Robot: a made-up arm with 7 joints. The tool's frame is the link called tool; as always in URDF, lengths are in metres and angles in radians. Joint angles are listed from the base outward.
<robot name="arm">
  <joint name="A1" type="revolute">
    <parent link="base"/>
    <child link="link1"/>
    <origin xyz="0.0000 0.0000 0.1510" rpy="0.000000 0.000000 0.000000"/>
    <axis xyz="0 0 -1"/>
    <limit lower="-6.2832" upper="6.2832"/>
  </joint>
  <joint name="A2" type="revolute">
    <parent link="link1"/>
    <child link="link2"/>
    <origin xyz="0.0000 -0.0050 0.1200" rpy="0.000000 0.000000 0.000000"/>
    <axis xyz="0 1 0"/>
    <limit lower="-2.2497" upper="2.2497"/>
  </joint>
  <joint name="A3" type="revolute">
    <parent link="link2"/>
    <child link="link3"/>
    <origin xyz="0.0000 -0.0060 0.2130" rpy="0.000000 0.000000 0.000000"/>
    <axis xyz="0 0 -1"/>
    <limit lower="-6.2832" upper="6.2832"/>
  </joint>
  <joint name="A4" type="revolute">
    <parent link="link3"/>
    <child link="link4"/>
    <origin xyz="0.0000 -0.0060 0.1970" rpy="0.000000 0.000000 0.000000"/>
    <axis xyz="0 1 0"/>
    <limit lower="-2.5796" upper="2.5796"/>
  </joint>
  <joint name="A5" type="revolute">
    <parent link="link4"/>
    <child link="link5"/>
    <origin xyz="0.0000 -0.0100 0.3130" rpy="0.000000 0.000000 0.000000"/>
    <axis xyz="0 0 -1"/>
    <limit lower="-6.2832" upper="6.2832"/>
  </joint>
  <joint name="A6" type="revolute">
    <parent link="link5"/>
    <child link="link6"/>
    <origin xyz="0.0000 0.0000 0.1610" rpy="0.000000 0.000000 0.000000"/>
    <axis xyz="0 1 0"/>
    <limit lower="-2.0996" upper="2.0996"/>
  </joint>
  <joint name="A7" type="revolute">
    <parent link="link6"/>
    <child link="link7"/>
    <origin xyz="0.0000 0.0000 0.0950" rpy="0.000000 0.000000 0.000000"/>
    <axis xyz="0 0 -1"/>
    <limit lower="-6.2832" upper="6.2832"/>
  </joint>
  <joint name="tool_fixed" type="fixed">
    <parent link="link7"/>
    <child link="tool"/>
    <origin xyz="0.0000 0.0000 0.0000" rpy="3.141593 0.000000 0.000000"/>
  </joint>
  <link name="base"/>
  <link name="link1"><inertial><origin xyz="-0.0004 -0.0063 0.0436"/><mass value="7.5"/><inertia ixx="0.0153" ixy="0" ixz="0" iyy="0.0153" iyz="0.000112" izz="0.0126"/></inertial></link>
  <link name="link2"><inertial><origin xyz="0.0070 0.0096 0.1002"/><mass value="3.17"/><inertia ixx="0.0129" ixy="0" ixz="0" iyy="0.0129" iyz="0.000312" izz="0.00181"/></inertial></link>
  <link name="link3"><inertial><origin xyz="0.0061 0.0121 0.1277"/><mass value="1.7"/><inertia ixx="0.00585" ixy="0" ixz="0" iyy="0.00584" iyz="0.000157" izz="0.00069"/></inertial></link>
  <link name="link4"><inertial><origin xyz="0.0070 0.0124 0.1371"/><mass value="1.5"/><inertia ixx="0.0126" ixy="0" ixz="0" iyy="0.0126" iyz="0.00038" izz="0.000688"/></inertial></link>
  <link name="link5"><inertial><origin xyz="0.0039 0.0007 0.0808"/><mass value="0.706"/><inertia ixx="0.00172" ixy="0" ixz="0" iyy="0.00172" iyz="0" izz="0.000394"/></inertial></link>
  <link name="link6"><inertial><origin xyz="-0.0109 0.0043 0.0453"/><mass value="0.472"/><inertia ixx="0.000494" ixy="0" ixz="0" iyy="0.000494" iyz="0" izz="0.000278"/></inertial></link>
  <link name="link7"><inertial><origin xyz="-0.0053 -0.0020 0.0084"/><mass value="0.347"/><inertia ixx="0.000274" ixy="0" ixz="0" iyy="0.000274" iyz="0" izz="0.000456"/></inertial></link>
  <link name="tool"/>
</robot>
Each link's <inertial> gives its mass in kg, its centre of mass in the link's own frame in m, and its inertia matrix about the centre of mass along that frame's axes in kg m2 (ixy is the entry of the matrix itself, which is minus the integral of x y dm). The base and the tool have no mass. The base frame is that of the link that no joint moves.
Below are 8 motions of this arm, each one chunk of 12 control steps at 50 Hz.
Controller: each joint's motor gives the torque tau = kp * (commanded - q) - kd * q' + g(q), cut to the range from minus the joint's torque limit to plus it. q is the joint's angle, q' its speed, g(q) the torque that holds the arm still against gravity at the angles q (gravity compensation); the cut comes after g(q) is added. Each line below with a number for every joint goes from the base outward.
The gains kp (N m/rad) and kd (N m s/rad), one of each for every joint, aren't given. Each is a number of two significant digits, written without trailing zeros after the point. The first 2 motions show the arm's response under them.
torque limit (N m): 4.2 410 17 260 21 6.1 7.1
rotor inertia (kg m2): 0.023 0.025 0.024 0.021 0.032 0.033 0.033
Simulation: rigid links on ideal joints. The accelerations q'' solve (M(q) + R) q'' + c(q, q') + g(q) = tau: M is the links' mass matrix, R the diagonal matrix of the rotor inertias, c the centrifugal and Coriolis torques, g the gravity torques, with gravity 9.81 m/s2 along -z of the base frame. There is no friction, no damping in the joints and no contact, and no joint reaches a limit. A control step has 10 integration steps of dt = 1/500 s. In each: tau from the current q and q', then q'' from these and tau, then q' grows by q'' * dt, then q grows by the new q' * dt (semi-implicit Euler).
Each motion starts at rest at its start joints. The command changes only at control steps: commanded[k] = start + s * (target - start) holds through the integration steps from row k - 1 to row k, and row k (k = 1, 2, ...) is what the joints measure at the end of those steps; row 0 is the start. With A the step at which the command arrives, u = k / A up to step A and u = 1 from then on. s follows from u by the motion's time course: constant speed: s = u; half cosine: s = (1 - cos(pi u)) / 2; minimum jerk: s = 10 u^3 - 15 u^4 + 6 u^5; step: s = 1 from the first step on.
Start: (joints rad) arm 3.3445 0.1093 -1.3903 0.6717 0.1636 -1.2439 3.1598
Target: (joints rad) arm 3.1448 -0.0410 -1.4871 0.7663 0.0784 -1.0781 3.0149
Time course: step
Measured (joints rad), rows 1 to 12:
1: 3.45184 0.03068 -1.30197 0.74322 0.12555 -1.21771 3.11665
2: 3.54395 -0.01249 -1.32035 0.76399 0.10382 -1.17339 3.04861
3: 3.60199 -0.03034 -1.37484 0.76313 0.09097 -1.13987 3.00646
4: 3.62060 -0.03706 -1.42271 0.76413 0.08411 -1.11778 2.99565
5: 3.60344 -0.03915 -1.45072 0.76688 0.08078 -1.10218 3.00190
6: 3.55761 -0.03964 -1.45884 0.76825 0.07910 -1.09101 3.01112
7: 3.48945 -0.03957 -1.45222 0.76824 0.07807 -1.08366 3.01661
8: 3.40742 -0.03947 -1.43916 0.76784 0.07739 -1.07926 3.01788
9: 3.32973 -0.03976 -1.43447 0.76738 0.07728 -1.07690 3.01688
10: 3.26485 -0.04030 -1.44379 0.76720 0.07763 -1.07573 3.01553
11: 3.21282 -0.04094 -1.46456 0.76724 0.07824 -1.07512 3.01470
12: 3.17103 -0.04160 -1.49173 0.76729 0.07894 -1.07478 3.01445
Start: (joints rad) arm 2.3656 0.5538 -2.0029 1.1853 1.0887 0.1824 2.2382
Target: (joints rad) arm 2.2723 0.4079 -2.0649 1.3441 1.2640 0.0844 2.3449
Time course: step
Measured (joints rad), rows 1 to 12:
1: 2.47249 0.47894 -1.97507 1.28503 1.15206 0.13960 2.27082
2: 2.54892 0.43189 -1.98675 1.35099 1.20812 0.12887 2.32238
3: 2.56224 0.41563 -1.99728 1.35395 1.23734 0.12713 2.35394
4: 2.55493 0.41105 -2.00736 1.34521 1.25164 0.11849 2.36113
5: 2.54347 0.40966 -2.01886 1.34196 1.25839 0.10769 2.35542
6: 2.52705 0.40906 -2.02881 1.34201 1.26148 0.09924 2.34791
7: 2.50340 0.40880 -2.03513 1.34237 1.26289 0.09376 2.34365
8: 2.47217 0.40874 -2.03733 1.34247 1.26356 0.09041 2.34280
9: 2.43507 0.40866 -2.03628 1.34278 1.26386 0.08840 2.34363
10: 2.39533 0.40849 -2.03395 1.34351 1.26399 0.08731 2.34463
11: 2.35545 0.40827 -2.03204 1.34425 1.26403 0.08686 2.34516
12: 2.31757 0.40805 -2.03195 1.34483 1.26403 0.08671 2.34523
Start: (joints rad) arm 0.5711 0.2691 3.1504 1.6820 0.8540 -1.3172 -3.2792
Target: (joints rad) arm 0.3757 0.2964 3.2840 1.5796 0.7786 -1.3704 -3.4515
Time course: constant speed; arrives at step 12
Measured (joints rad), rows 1 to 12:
1: 0.56954 0.26953 3.15160 1.67742 0.85300 -1.31716 -3.28401
2: 0.56463 0.27134 3.15538 1.66886 0.84924 -1.31802 -3.29556
3: 0.55569 0.27395 3.16216 1.65921 0.84341 -1.32052 -3.31100
4: 0.54318 0.27663 3.17153 1.64997 0.83685 -1.32433 -3.32726
5: 0.52817 0.27909 3.18267 1.64129 0.83032 -1.32874 -3.34283
6: 0.51173 0.28139 3.19475 1.63286 0.82398 -1.33327 -3.35752
7: 0.49468 0.28364 3.20717 1.62444 0.81773 -1.33775 -3.37172
8: 0.47750 0.28589 3.21954 1.61594 0.81149 -1.34219 -3.38583
9: 0.46047 0.28817 3.23167 1.60741 0.80522 -1.34661 -3.40003
10: 0.44365 0.29045 3.24350 1.59886 0.79893 -1.35105 -3.41435
11: 0.42705 0.29273 3.25502 1.59032 0.79264 -1.35549 -3.42873
12: 0.41062 0.29500 3.26628 1.58179 0.78635 -1.35993 -3.44313

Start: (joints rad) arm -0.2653 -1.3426 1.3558 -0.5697 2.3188 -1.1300 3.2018
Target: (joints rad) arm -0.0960 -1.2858 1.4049 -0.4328 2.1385 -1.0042 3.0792
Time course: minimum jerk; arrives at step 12
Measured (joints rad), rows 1 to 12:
1: -0.26510 -1.34248 1.35536 -0.56920 2.31848 -1.12987 3.20160
2: -0.26388 -1.34163 1.35259 -0.56601 2.31627 -1.12893 3.20010
3: -0.26090 -1.33931 1.34609 -0.55825 2.31013 -1.12605 3.19545
4: -0.25599 -1.33509 1.33649 -0.54532 2.29862 -1.12020 3.18616
5: -0.24942 -1.32898 1.32633 -0.52793 2.28145 -1.11084 3.17195
6: -0.24178 -1.32136 1.31933 -0.50764 2.25949 -1.09816 3.15390
7: -0.23379 -1.31289 1.31926 -0.48658 2.23461 -1.08304 3.13402
8: -0.22610 -1.30437 1.32878 -0.46700 2.20925 -1.06690 3.11468
9: -0.21919 -1.29668 1.34832 -0.45094 2.18599 -1.05138 3.09809
10: -0.21326 -1.29057 1.37556 -0.43978 2.16705 -1.03802 3.08592
11: -0.20821 -1.28653 1.40581 -0.43386 2.15372 -1.02779 3.07892
12: -0.20349 -1.28448 1.43307 -0.43199 2.14587 -1.02086 3.07658

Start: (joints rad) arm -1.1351 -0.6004 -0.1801 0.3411 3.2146 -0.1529 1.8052
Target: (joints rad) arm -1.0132 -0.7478 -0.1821 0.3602 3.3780 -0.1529 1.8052
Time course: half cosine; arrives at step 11
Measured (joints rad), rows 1 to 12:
1: -1.13500 -0.60157 -0.17945 0.34217 3.21576 -0.15340 1.80516
2: -1.13445 -0.60600 -0.17731 0.34484 3.22021 -0.15530 1.80505
3: -1.13303 -0.61508 -0.17372 0.34789 3.22923 -0.15854 1.80488
4: -1.13060 -0.62914 -0.16948 0.35032 3.24296 -0.16181 1.80476
5: -1.12720 -0.64745 -0.16566 0.35182 3.26072 -0.16369 1.80475
6: -1.12293 -0.66843 -0.16310 0.35262 3.28125 -0.16343 1.80487
7: -1.11784 -0.69012 -0.16218 0.35307 3.30296 -0.16110 1.80506
8: -1.11187 -0.71051 -0.16290 0.35341 3.32411 -0.15733 1.80526
9: -1.10498 -0.72785 -0.16504 0.35373 3.34300 -0.15290 1.80544
10: -1.09714 -0.74070 -0.16827 0.35396 3.35809 -0.14849 1.80557
11: -1.08839 -0.74808 -0.17232 0.35398 3.36817 -0.14456 1.80566
12: -1.07877 -0.75062 -0.17636 0.35479 3.37358 -0.14190 1.80567

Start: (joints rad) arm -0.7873 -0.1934 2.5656 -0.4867 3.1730 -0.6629 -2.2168
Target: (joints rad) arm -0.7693 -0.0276 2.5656 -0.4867 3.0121 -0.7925 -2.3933
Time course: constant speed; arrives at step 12
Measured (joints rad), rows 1 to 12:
1: -0.79208 -0.18766 2.55757 -0.48367 3.16868 -0.66688 -2.22151
2: -0.80259 -0.17699 2.54581 -0.48309 3.15988 -0.67464 -2.23320
3: -0.81198 -0.16353 2.53526 -0.48432 3.14863 -0.68302 -2.24915
4: -0.81584 -0.14909 2.52879 -0.48581 3.13619 -0.69090 -2.26610
5: -0.81400 -0.13458 2.52715 -0.48682 3.12317 -0.69860 -2.28227
6: -0.80850 -0.12029 2.52986 -0.48730 3.10988 -0.70670 -2.29737
7: -0.80141 -0.10617 2.53586 -0.48745 3.09642 -0.71548 -2.31184
8: -0.79406 -0.09217 2.54378 -0.48746 3.08288 -0.72496 -2.32617
9: -0.78703 -0.07822 2.55228 -0.48744 3.06930 -0.73496 -2.34062
10: -0.78055 -0.06429 2.56022 -0.48743 3.05572 -0.74531 -2.35523
11: -0.77472 -0.05040 2.56684 -0.48742 3.04216 -0.75588 -2.36994
12: -0.76964 -0.03654 2.57176 -0.48741 3.02864 -0.76658 -2.38467

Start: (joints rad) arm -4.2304 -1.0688 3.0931 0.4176 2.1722 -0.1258 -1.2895
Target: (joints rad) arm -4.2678 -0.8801 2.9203 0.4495 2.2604 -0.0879 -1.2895
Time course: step
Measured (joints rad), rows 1 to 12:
1: -4.22617 -1.00027 3.08188 0.49026 2.20745 -0.13022 -1.28934
2: -4.21800 -0.93592 3.04221 0.46763 2.23723 -0.13762 -1.28846
3: -4.20900 -0.88843 2.98631 0.43169 2.24851 -0.11941 -1.28858
4: -4.19988 -0.86419 2.92389 0.41719 2.25224 -0.09223 -1.28952
5: -4.19276 -0.86035 2.87244 0.42304 2.25435 -0.07385 -1.29036
6: -4.19117 -0.86744 2.84932 0.43692 2.25625 -0.06919 -1.29061
7: -4.19673 -0.87629 2.85805 0.44861 2.25796 -0.07381 -1.29033
8: -4.20730 -0.88209 2.88619 0.45436 2.25935 -0.08112 -1.28982
9: -4.21905 -0.88406 2.91629 0.45507 2.26031 -0.08673 -1.28938
10: -4.22917 -0.88343 2.93679 0.45313 2.26078 -0.08927 -1.28917
11: -4.23685 -0.88180 2.94475 0.45072 2.26086 -0.08936 -1.28917
12: -4.24258 -0.88036 2.94300 0.44908 2.26073 -0.08832 -1.28931

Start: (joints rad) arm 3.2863 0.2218 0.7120 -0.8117 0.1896 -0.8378 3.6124
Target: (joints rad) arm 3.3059 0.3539 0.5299 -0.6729 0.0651 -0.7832 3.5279
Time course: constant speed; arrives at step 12
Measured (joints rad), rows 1 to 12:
1: 3.27847 0.22601 0.71094 -0.80694 0.18587 -0.83946 3.61014
2: 3.26600 0.23490 0.70557 -0.79588 0.17871 -0.84012 3.60456
3: 3.25736 0.24611 0.69381 -0.78246 0.16979 -0.83769 3.59696
4: 3.25556 0.25779 0.67703 -0.76932 0.16006 -0.83295 3.58890
5: 3.25912 0.26922 0.65779 -0.75702 0.14998 -0.82740 3.58119
6: 3.26542 0.28038 0.63805 -0.74524 0.13976 -0.82192 3.57397
7: 3.27248 0.29143 0.61893 -0.73362 0.12946 -0.81675 3.56702
8: 3.27923 0.30246 0.60091 -0.72202 0.11914 -0.81182 3.56012
9: 3.28527 0.31349 0.58412 -0.71041 0.10880 -0.80704 3.55317
10: 3.29047 0.32453 0.56851 -0.69882 0.09846 -0.80234 3.54615
11: 3.29488 0.33557 0.55392 -0.68724 0.08813 -0.79770 3.53909
12: 3.29859 0.34661 0.54012 -0.67568 0.07780 -0.79310 3.53202

